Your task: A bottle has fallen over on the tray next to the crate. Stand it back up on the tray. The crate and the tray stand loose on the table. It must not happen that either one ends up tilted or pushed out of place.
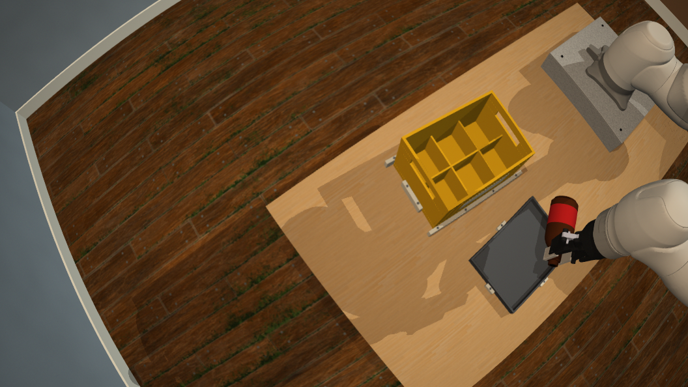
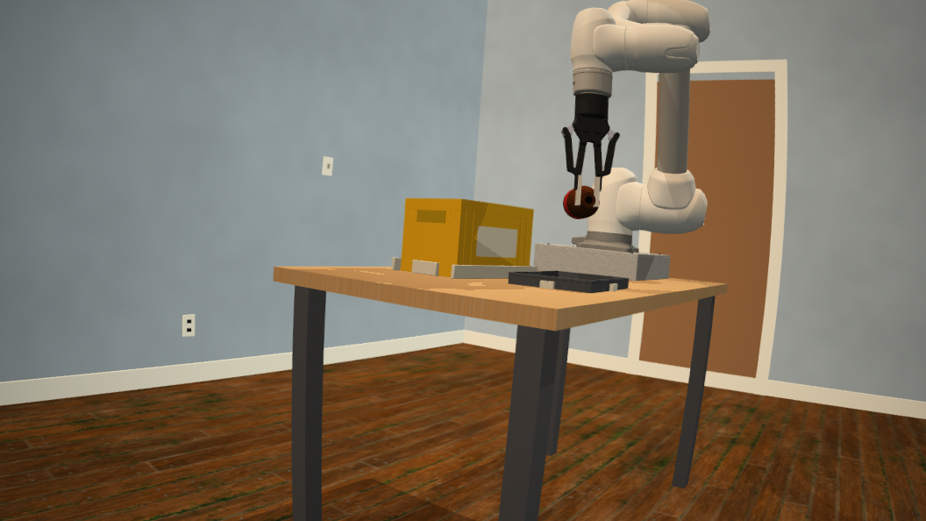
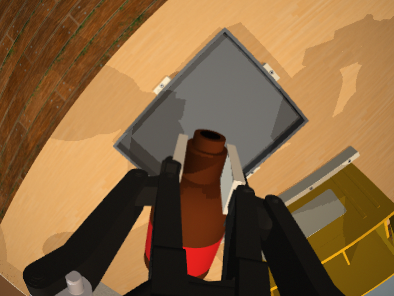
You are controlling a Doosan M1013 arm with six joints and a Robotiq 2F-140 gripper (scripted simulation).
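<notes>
The bottle lies 50 mm behind my hand, 20 mm to the right of it and 20 mm below it. The rest, counted from my hand: yellow crate: 310 mm to the right, 130 mm below, 50 mm behind; then dark grey tray: 200 mm below, 30 mm to the right, 20 mm behind.
</notes>
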